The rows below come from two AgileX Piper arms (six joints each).
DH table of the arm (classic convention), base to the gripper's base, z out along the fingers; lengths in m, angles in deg. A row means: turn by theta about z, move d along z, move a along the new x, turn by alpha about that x. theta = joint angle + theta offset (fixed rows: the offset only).
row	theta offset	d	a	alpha
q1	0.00	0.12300	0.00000	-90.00
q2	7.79	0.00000	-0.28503	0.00
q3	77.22	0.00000	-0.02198	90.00
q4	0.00	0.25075	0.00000	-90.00
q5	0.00	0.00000	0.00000	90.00
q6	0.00	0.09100	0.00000	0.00
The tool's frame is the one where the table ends.
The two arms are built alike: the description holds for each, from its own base.
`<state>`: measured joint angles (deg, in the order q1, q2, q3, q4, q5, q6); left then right.
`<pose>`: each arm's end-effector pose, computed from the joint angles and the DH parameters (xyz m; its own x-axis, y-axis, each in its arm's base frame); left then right.
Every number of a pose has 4 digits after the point.
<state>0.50 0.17 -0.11 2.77 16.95 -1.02 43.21 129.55 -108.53 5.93 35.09 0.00</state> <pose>0.0546 0.0018 0.1870 -0.2085 0.0266 -0.9777 -0.0166 0.9994 0.0307 0.3708 0.3558 0.1975 -0.6244 -0.4706 -0.6235 -0.6602 0.7445 0.0993</pose>
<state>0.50 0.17 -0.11 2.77 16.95 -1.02 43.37 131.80 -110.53 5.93 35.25 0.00</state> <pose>0.0546 0.0018 0.1870 -0.2085 0.0266 -0.9777 -0.0166 0.9994 0.0307 0.3747 0.3614 0.1876 -0.6262 -0.4755 -0.6179 -0.6620 0.7429 0.0992</pose>
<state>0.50 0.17 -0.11 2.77 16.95 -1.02 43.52 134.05 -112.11 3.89 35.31 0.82</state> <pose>0.0546 0.0018 0.1870 -0.2085 0.0266 -0.9777 -0.0166 0.9994 0.0307 0.3790 0.3649 0.1752 -0.6207 -0.4934 -0.6093 -0.6639 0.7442 0.0736</pose>
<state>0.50 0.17 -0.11 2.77 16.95 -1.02 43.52 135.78 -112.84 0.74 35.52 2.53</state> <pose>0.0546 0.0018 0.1870 -0.2085 0.0266 -0.9777 -0.0166 0.9994 0.0307 0.3830 0.3646 0.1628 -0.6196 -0.5130 -0.5941 -0.6590 0.7512 0.0385</pose>
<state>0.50 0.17 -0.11 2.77 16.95 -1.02 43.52 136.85 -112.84 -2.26 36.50 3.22</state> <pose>0.0546 0.0018 0.1870 -0.2085 0.0266 -0.9777 -0.0166 0.9994 0.0307 0.3845 0.3622 0.1520 -0.6140 -0.5493 -0.5667 -0.6639 0.7478 -0.0055</pose>
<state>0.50 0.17 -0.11 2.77 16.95 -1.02 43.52 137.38 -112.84 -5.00 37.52 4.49</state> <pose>0.0546 0.0018 0.1870 -0.2085 0.0266 -0.9777 -0.0166 0.9994 0.0307 0.3856 0.3595 0.1464 -0.6139 -0.5705 -0.5455 -0.6611 0.7493 -0.0395</pose>
